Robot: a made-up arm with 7 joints. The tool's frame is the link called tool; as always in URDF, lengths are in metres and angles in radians.
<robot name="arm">
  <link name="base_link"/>
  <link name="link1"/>
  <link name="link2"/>
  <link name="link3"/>
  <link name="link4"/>
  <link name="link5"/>
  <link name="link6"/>
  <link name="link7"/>
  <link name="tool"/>
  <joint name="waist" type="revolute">
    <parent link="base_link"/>
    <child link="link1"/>
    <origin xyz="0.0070 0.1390 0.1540" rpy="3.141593 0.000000 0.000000"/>
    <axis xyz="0 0 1"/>
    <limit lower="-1.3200" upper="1.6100" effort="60" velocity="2.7"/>
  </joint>
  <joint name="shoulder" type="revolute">
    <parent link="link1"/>
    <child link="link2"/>
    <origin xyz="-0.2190 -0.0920 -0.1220" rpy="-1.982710 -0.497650 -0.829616"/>
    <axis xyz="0 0 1"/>
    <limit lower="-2.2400" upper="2.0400" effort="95" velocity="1.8"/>
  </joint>
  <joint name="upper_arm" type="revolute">
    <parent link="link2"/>
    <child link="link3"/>
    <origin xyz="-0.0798 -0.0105 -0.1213" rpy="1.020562 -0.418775 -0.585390"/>
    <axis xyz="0 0 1"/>
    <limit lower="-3.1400" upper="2.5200" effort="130" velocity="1.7"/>
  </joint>
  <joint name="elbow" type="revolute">
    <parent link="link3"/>
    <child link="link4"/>
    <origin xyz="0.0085 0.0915 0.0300" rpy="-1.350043 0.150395 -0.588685"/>
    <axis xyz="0 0 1"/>
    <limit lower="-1.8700" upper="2.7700" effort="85" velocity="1"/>
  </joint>
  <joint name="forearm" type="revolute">
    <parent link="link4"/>
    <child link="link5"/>
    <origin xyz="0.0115 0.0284 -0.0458" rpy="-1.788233 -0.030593 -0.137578"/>
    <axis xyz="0 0 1"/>
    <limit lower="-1.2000" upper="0.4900" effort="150" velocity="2.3"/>
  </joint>
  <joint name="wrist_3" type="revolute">
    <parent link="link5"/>
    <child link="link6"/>
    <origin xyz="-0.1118 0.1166 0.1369" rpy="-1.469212 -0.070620 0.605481"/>
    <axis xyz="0 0 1"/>
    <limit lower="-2.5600" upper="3.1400" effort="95" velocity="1.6"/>
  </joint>
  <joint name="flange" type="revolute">
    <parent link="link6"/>
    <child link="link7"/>
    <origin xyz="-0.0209 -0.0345 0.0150" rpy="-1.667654 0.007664 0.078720"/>
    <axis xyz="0 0 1"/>
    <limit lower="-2.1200" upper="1.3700" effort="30" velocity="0.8"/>
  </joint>
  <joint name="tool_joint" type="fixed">
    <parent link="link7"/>
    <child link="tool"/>
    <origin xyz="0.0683 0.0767 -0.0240" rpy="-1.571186 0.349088 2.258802"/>
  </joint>
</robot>
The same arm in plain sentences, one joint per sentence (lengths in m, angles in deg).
The arm has seven revolute joints in a row. What follows holds with every joint at zero, and every direction is one of the base frame's.
Joint 1 sits 0.007 m along +x and 0.139 m along +y and 0.154 m along +z from the base frame's origin and turns about -z, from -75.63 to 92.25 deg.
Joint 2 sits 0.219 m along -x and 0.092 m along +y and 0.122 m along +z from joint 1 and turns about the direction (0.805006, -0.477703, 0.351803), from -128.34 to 116.88 deg.
Joint 3 sits 0.145 m along -x and 0.013 m along -z from joint 2 and turns about -y, from -179.91 to 144.39 deg.
Joint 4 sits 0.064 m along +x and 0.03 m along -y and 0.066 m along +z from joint 3 and turns about the direction (0.940669, -0.216493, 0.261291), from -107.14 to 158.71 deg.
Joint 5 sits 0.035 m along -x and 0.039 m along +y and 0.017 m along -z from joint 4 and turns about the direction (-0.0017, 0.999954, 0.0094), from -68.75 to 28.07 deg.
Joint 6 sits 0.145 m along -x and 0.136 m along +y and 0.073 m along +z from joint 5 and turns about the direction (-0.948132, 0.096703, 0.30281), from -146.68 to 179.91 deg.
Joint 7 sits 0.004 m along -x and 0.034 m along +y and 0.026 m along +z from joint 6 and turns about -y, from -121.47 to 78.5 deg.
The tool frame, which is the frame that the pose is given for, sits 0.053 m along +x and 0.024 m along +y and 0.088 m along -z from joint 7; its axes are the base frame's turned by roll -7.95, pitch -20.75 and yaw 21.45 deg (as in URDF: about the fixed x, then y, then z).

